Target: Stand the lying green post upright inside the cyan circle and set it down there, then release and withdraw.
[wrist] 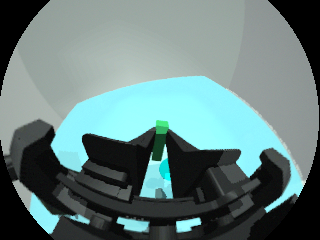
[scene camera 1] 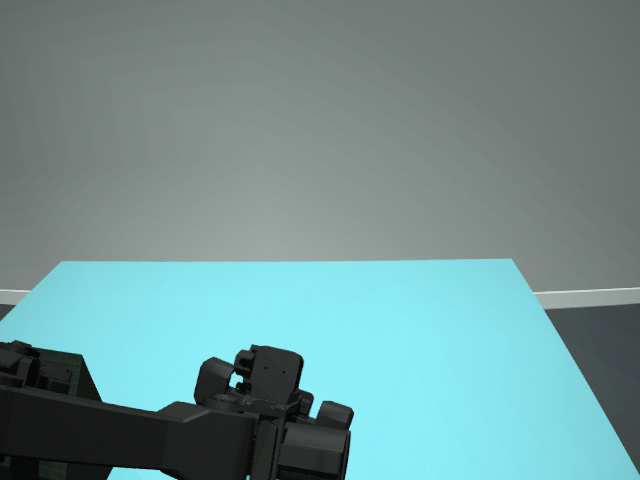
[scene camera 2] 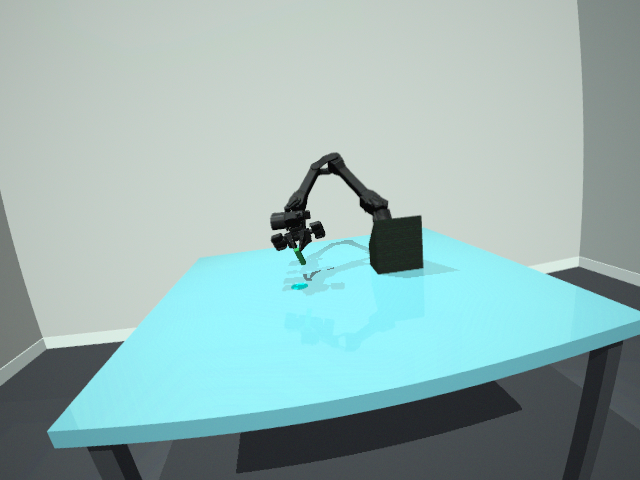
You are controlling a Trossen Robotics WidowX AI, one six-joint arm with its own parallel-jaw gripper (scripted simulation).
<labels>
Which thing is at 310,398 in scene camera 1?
My gripper.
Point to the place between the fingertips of my gripper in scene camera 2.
At 297,251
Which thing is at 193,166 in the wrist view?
My gripper.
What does my gripper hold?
A green post.
</labels>
